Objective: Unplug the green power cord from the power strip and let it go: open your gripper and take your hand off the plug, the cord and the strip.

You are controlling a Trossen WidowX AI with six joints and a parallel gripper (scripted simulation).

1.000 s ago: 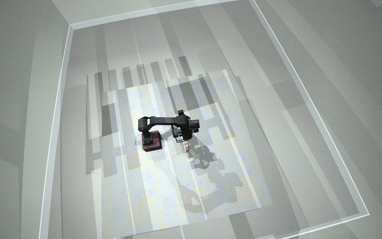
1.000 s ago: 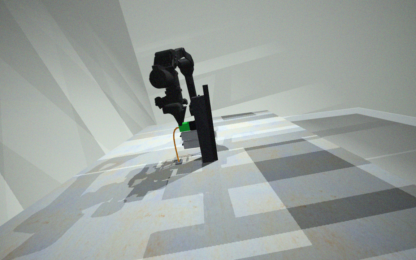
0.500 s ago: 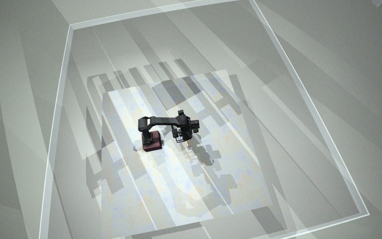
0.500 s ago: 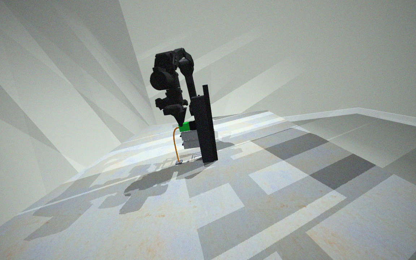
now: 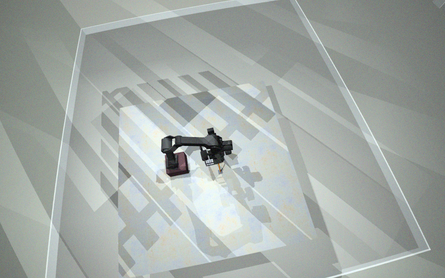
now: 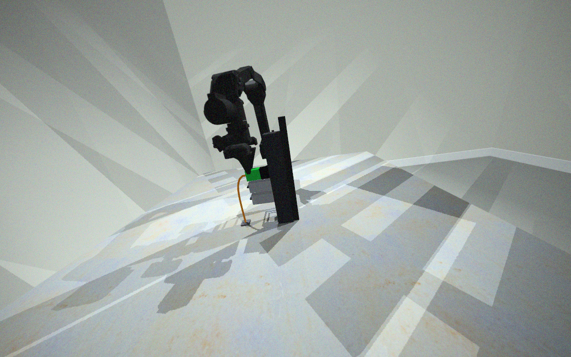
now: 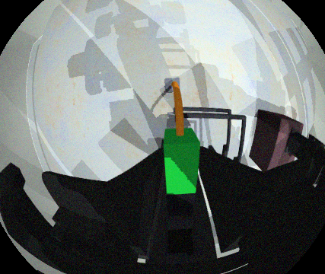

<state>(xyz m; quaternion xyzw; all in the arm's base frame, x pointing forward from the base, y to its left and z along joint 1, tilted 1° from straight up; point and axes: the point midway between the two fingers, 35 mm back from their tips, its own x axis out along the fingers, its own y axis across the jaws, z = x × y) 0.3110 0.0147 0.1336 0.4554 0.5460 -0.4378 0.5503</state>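
My gripper tip is now 10 mm past the green plug and 30 mm to the right of it.
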